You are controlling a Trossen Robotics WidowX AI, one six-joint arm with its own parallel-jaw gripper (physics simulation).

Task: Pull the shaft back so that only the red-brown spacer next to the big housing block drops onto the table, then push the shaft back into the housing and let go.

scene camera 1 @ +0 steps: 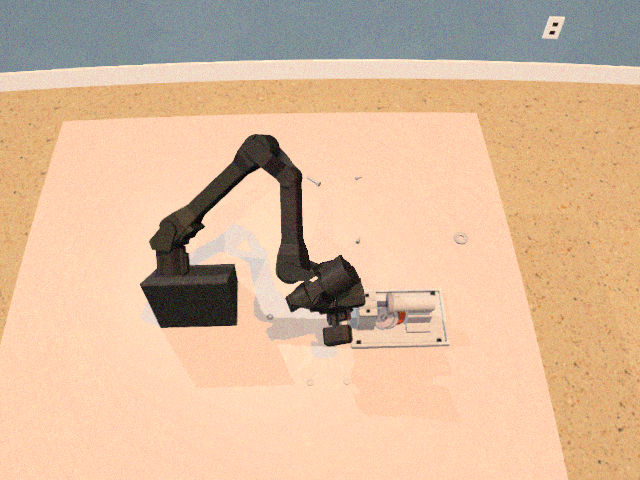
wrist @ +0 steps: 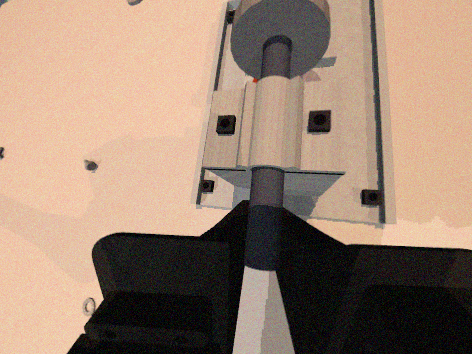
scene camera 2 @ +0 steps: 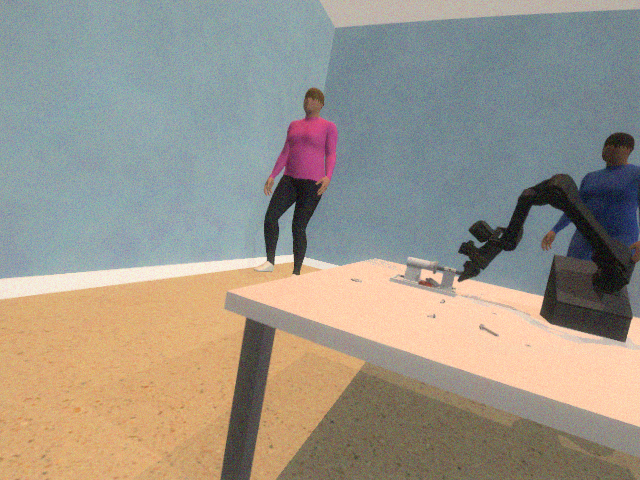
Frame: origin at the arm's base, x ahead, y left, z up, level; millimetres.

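Seen in the pictures: gripper, fingertip midpoint: [scene camera 1: 351, 307] [wrist: 257, 207] [scene camera 2: 458, 281]; arm's base at its link origin: [scene camera 1: 172, 273] [scene camera 2: 605, 284].
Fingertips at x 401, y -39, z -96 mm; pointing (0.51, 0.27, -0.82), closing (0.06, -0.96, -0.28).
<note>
Offsets run from my fingertips to a thing's top centre. "spot": to the spot under its first point.
The dark shaft @[spot: dy -11, dx +68, dz +38 mm] [scene camera 1: 382, 303] [wrist: 276, 60] runs from the big round housing [scene camera 1: 410, 302] [scene camera 2: 421, 263] [wrist: 280, 30] through the smaller support block @[spot: dy -39, dx +33, dz +24 mm] [scene camera 1: 367, 317] [scene camera 2: 448, 280] [wrist: 275, 125]. Bare shaft shows between them in the wrist view. A red-brown part @[dy -3, dx +108, dz -32 mm] [scene camera 1: 401, 317] [scene camera 2: 426, 282] lies low on the base plate [scene camera 1: 400, 346] [wrist: 387, 165], below shaft level; a tiny bit of red also shows beside the support block in the wrist view. My gripper [scene camera 2: 460, 279] [wrist: 257, 207] is shut on the shaft's dark free end, outside the support block. Most of the housing's inside is hidden.
A long bolt @[dy +419, dx -78, dz -32 mm] [scene camera 1: 314, 181] [scene camera 2: 488, 330], small screws @[dy +429, dx +49, dz -36 mm] [scene camera 1: 357, 178] @[dy +218, dx +35, dz -36 mm] [scene camera 1: 357, 241], a ring @[dy +222, dx +307, dz -44 mm] [scene camera 1: 460, 238] [scene camera 2: 356, 280] and small washers @[dy -163, dx -99, dz -47 mm] [scene camera 1: 310, 382] @[dy -163, dx -16, dz -47 mm] [scene camera 1: 346, 381] lie around the fixture. A light ring or disc @[dy -17, dx +79, dz -9 mm] [scene camera 1: 385, 321] is on the plate near the red-brown part. Two people stand behind the table.
</note>
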